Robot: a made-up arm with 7 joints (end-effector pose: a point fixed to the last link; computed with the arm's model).
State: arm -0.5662 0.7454 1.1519 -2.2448 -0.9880 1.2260 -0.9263
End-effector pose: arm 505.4 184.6 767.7 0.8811 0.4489 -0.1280 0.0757
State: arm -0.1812 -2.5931 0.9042 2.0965 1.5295 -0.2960 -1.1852
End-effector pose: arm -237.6 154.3 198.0 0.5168 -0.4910 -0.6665 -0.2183
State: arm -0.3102 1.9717 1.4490 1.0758 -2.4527 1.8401 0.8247
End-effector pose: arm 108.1 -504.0 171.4 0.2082 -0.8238 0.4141 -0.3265
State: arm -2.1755 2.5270 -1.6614 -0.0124 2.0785 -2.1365 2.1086
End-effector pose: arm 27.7 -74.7 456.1 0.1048 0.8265 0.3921 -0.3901
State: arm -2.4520 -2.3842 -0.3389 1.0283 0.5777 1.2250 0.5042
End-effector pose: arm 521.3 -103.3 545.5 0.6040 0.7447 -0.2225 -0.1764
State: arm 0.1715 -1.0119 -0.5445 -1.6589 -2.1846 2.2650 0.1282
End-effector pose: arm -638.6 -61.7 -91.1 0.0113 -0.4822 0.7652 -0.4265
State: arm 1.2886 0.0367 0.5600 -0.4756 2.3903 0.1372 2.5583
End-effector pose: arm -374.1 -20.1 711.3 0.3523 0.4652 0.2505 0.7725
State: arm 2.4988 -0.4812 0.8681 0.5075 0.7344 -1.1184 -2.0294
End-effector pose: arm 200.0 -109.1 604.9 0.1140 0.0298 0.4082 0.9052
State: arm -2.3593 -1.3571 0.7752 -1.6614 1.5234 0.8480 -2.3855
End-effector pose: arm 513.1 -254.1 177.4 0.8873 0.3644 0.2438 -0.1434
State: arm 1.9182 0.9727 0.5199 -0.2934 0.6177 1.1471 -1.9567
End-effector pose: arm 251.8 202.9 374.9 0.2723 0.9126 0.2997 0.0558
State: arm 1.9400 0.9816 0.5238 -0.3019 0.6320 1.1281 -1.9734
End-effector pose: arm 249.1 206.7 377.9 0.2592 0.9117 0.3120 0.0657
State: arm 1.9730 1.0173 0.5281 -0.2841 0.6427 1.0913 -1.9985
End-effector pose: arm 246.6 206.7 360.1 0.2495 0.9065 0.3354 0.0601
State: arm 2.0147 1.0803 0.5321 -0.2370 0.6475 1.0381 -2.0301
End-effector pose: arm 242.6 200.5 320.1 0.2458 0.8958 0.3686 0.0361
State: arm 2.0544 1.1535 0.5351 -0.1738 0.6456 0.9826 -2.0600
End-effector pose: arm 235.4 187.4 270.6 0.2486 0.8810 0.4025 0.0004
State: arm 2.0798 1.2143 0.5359 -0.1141 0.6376 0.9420 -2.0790
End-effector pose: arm 226.8 170.4 227.9 0.2565 0.8667 0.4262 -0.0357
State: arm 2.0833 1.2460 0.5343 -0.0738 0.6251 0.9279 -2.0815
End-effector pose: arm 221.0 155.9 202.3 0.2673 0.8584 0.4334 -0.0619
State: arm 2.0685 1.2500 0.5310 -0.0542 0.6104 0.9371 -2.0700
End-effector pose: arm 219.7 147.1 192.5 0.2791 0.8569 0.4266 -0.0767
